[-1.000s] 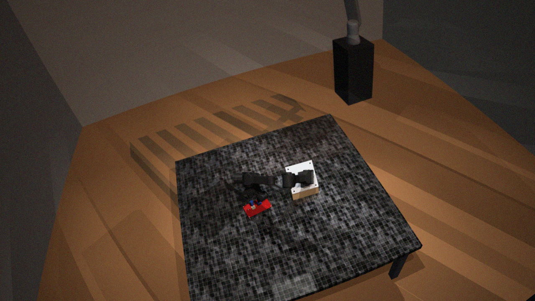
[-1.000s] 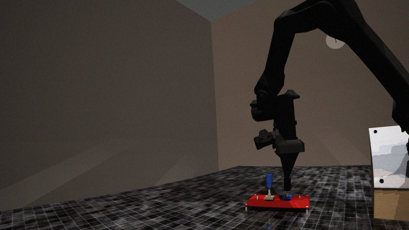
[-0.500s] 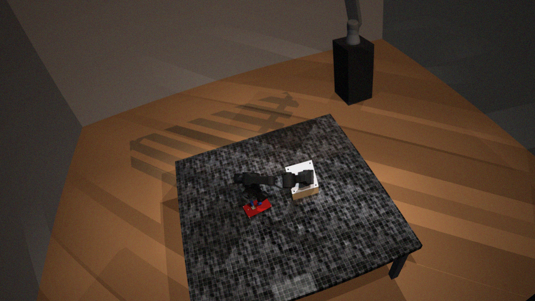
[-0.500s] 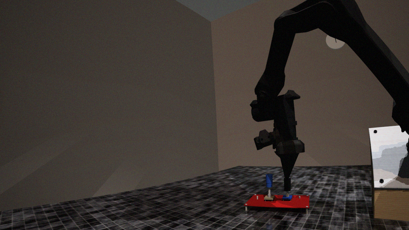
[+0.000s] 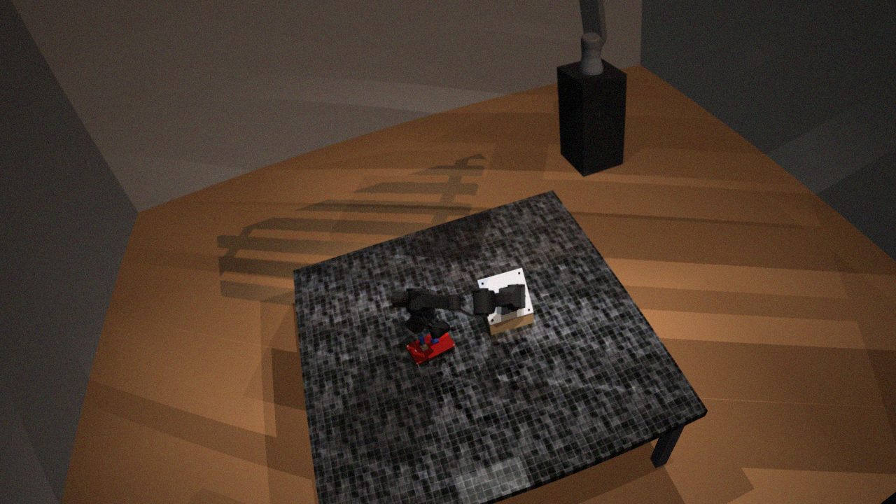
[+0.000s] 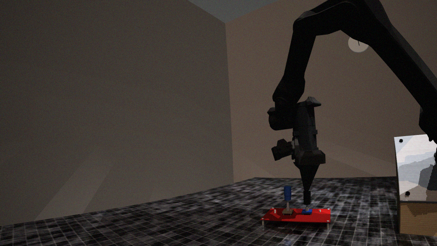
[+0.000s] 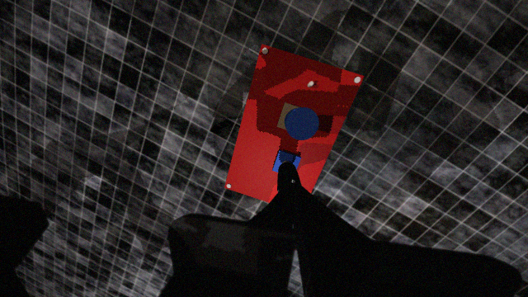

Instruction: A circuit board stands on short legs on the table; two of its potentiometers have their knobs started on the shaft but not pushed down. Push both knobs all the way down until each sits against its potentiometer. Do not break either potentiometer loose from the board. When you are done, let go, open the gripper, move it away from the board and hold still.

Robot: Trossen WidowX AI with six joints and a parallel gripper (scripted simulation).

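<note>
My gripper tip is 4 cm short of the blue knob, 2 cm to the right of it and 1 cm above it.
</note>
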